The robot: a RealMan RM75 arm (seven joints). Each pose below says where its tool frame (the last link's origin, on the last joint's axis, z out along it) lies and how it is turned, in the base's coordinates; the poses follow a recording.
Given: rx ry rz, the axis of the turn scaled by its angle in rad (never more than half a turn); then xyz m.
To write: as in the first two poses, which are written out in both.
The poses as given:
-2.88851 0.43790 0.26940 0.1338 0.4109 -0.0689
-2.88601 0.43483 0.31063 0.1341 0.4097 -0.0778
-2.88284 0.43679 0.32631 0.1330 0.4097 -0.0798
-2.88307 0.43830 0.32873 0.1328 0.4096 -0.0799
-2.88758 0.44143 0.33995 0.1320 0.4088 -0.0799
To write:
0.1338 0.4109 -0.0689 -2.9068 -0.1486 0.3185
0.1341 0.4097 -0.0778 -2.9030 -0.1765 0.3203
0.1330 0.4097 -0.0798 -2.8998 -0.1866 0.3235
0.1328 0.4096 -0.0799 -2.9001 -0.1882 0.3246
0.1320 0.4088 -0.0799 -2.9047 -0.1960 0.3268

